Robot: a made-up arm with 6 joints.
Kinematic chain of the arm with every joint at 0, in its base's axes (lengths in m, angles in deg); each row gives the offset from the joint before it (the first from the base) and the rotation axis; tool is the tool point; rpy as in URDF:
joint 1: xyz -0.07 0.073 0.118 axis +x
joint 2: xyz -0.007 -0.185 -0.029 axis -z
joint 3: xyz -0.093 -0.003 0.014 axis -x
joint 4: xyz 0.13 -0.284 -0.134 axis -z
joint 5: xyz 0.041 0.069 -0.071 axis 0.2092 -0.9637 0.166
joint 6: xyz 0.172 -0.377 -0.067 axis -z
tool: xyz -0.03 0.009 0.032 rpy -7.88 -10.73 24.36
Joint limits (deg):
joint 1: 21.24..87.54
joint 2: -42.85..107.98
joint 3: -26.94..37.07
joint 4: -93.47..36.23
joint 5: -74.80..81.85
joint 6: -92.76..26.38
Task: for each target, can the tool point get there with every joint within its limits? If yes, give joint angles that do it. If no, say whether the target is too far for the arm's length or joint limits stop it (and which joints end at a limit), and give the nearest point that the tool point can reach.
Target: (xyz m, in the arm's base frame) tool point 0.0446 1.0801 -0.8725
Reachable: no: too far | nearest point 0.0001 0.5928 -0.5726 | short by 0.574 m
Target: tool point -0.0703 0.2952 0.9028
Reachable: no: joint limits stop it (at a limit: joint 1, joint 2, joint 3, joint 4, joint 6) | nearest point 0.1343 0.2924 0.2089 | short by 0.723 m
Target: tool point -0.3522 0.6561 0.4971
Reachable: no: joint limits stop it (at a limit: joint 1, joint 2, joint 3, joint 4, joint 5, joint 6) | nearest point -0.4560 0.5771 0.1823 | short by 0.341 m
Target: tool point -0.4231 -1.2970 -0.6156
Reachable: no: too far | nearest point -0.2551 -0.7114 -0.3020 | short by 0.685 m
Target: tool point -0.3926 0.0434 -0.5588
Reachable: yes | joints 78.30 79.27 26.36 -62.99 -27.58 -82.62
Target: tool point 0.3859 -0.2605 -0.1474
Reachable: yes | joints 30.11 -12.39 19.56 -48.62 53.34 -11.87
